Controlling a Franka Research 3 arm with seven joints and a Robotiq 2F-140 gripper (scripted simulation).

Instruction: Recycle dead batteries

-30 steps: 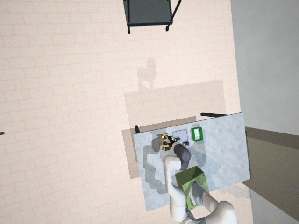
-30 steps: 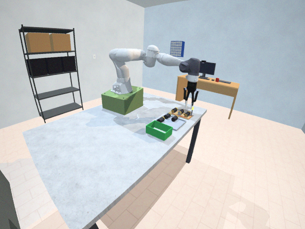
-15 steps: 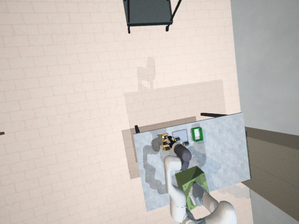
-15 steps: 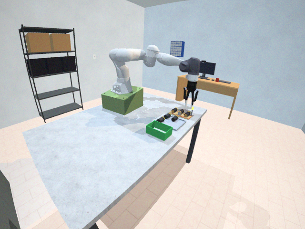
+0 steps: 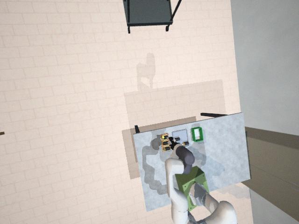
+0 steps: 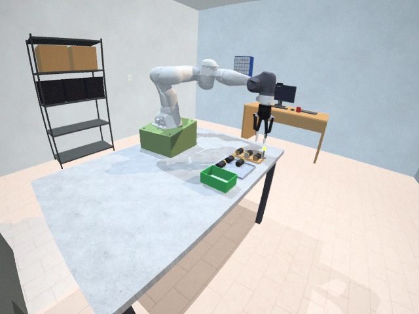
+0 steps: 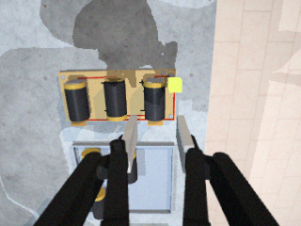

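The post is 12 cm below my hand, 3 cm to the left of it and 3 cm ahead of it. Round my hand: grey tray: 18 cm to the right, 16 cm below, 9 cm behind; then green recycling box: 38 cm to the right, 14 cm below, 9 cm behind.
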